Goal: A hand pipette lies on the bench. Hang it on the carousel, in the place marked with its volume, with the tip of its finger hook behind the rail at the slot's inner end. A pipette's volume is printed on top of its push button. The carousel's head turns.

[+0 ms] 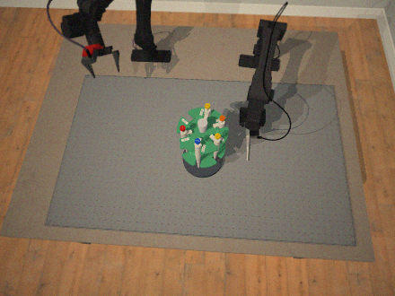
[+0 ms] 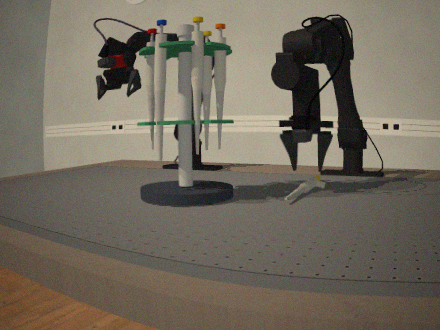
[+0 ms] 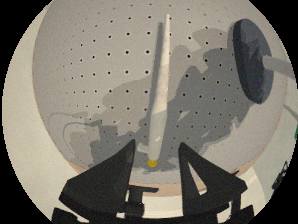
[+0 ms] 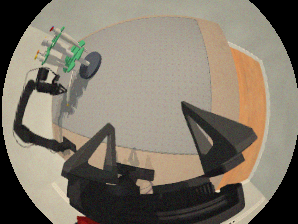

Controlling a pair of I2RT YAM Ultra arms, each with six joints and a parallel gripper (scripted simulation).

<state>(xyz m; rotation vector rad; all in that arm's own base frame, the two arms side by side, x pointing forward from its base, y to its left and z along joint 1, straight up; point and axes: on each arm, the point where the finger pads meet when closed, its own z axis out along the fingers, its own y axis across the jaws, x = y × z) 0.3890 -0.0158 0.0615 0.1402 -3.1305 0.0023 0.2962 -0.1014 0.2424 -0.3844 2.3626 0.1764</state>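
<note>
Now: the pipette 20 mm ahead of my left hand, 10 mm to the left of it and 40 mm below it.
</note>
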